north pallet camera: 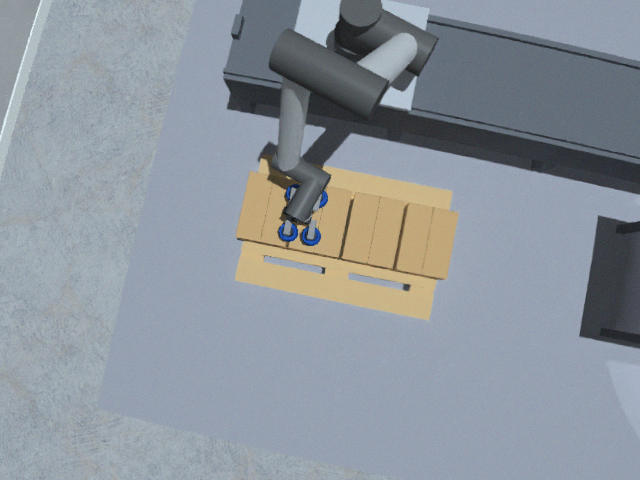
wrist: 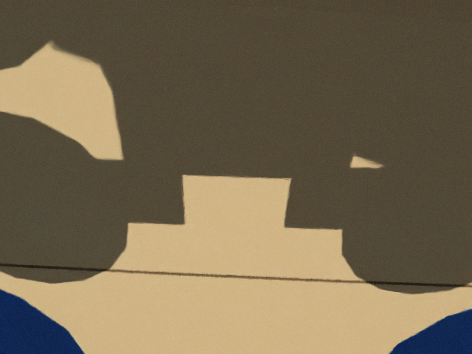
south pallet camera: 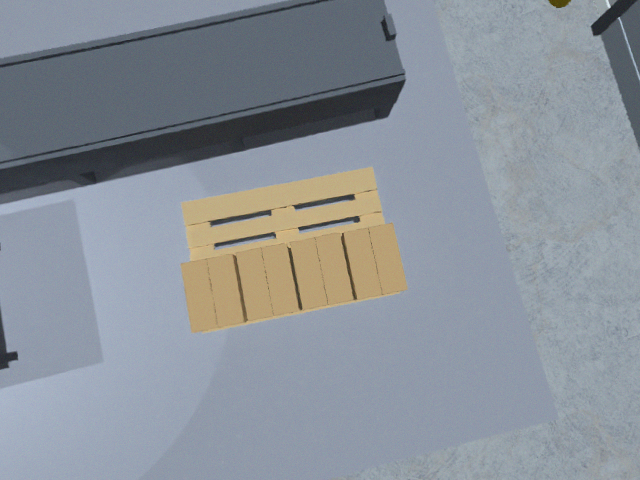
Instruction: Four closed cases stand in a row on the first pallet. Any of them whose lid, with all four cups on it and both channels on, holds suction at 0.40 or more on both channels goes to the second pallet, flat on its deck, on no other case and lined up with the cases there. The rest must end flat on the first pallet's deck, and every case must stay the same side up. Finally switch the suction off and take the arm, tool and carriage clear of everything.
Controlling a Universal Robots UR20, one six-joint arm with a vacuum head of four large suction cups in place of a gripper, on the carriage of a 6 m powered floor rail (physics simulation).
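Places are measured from the arm's base along level axes (x ahead, y left, z up), in metres.
Where they show: end effector, tool point: (wrist: 236, 252).
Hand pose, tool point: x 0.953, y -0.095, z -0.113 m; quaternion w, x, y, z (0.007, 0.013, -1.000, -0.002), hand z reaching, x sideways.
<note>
Each offset is from my tool point to the centre of the thing. "spot": to the spot under its first point.
My vacuum head (north pallet camera: 303, 214) hangs low over the left part of the row, close above the lids. Its left cups look to be over the joint between the leftmost case {dx -0.005, dy -0.213, dz -0.189 m} (north pallet camera: 250, 206) and the second case {dx -0.007, dy +0.089, dz -0.189 m} (north pallet camera: 333, 222); its right cups are over the second case. Edges of two blue cups (wrist: 30, 325) (wrist: 440, 335) stand off from their shadows on a lid {spot: dx -0.006, dy +0.121, dz -0.066 m} (wrist: 235, 310), so nothing is held. The third case {dx -0.008, dy +0.392, dz -0.189 m} (north pallet camera: 390, 227) and fourth case {dx -0.010, dy +0.696, dz -0.189 m} (north pallet camera: 439, 242) lie flat on the first pallet (north pallet camera: 330, 299). Several cases (south pallet camera: 199, 294) stand side by side on the second pallet (south pallet camera: 279, 193).
The arm (north pallet camera: 330, 74) reaches from its carriage (north pallet camera: 403, 98) on the floor rail (north pallet camera: 516, 93) (south pallet camera: 206, 72), above the first pallet in the north pallet view. A dark structure (north pallet camera: 615, 284) stands to the right there. Bare deck lies between the second pallet's cases and the rail.
</note>
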